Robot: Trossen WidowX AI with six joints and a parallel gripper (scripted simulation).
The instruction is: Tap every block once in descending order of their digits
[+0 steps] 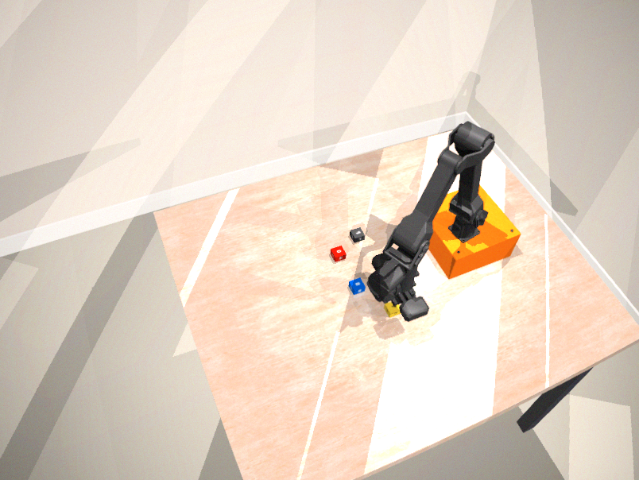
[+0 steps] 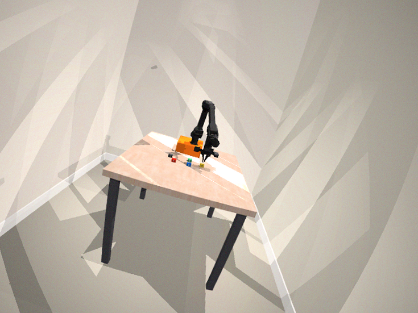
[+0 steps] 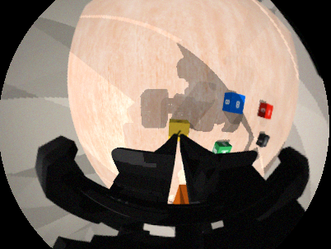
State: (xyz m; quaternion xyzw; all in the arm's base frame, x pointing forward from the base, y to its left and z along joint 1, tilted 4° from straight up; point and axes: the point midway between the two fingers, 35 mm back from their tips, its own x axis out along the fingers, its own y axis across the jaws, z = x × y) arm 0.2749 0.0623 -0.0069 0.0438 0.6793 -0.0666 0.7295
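My gripper tip is now 3 cm above the yellow block. From my gripper tip the other things lie so: blue block: 11 cm to the right, 4 cm ahead, 3 cm below; then green block: 9 cm to the right, 6 cm behind, 3 cm below; then red block: 22 cm to the right, 3 cm below, 2 cm ahead.
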